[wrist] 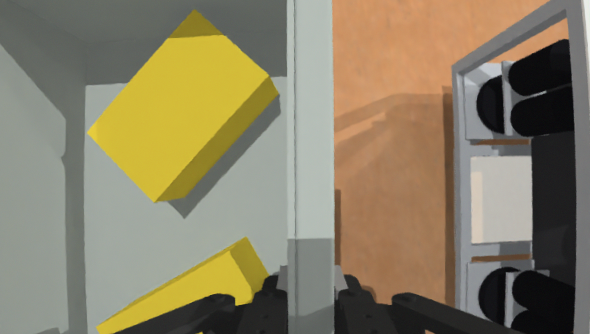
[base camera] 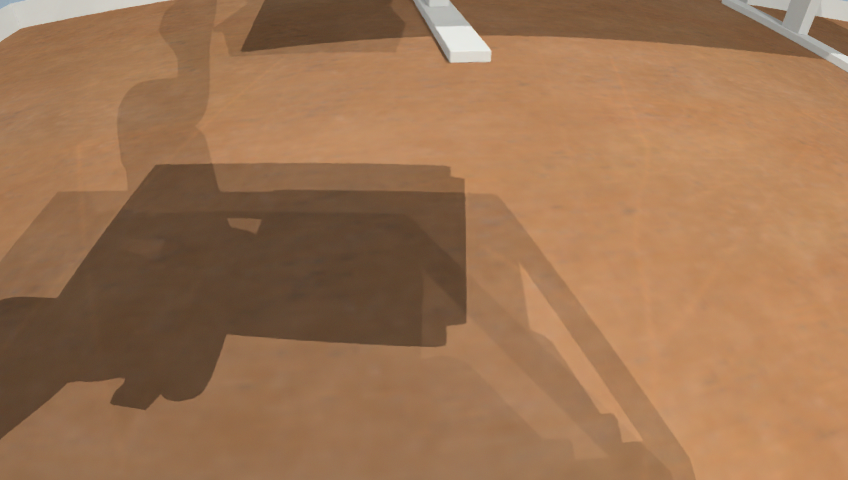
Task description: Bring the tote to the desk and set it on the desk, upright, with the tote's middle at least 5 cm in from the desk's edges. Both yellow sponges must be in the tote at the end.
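Frame: origin at the arm's base, x ahead, y left, z up, level; metres.
Seen in the pictures: gripper, fingertip midpoint: (wrist: 310,284).
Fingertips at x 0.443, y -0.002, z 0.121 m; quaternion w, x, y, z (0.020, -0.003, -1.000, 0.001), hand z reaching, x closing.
A point is followed by its place in that frame.
My gripper (wrist: 310,284) {x 0.443, y -0.002, z 0.121 m} is shut on the near side wall of the pale grey tote (wrist: 312,125) {x 0.444, y -0.074, z 0.172 m} in the wrist view. One yellow sponge (wrist: 177,107) {x 0.517, y -0.097, z 0.093 m} lies flat at an angle on the tote's floor. The other yellow sponge (wrist: 200,287) {x 0.505, y 0.008, z 0.095 m} is in the tote lower down, partly hidden by a black finger. The tote does not show in the base camera view, where a large boxy shadow falls on the floor. A white foot bar (base camera: 467,47) and another white leg (base camera: 800,14) {x 1.525, y -1.217, z -0.310 m}, which look like the desk's, stand at the top; the desk's top does not show.
The brown floor (base camera: 595,118) {x 0.780, y -0.268, z -0.397 m} carries shadows of the arm and base. A white wall base (base camera: 53,16) {x 1.550, y 1.292, z -0.379 m} runs at the upper left. In the wrist view, the robot's own grey base frame (wrist: 462,200) {x 0.148, y -0.002, z -0.287 m} with black parts stands to the right, apart from the tote wall.
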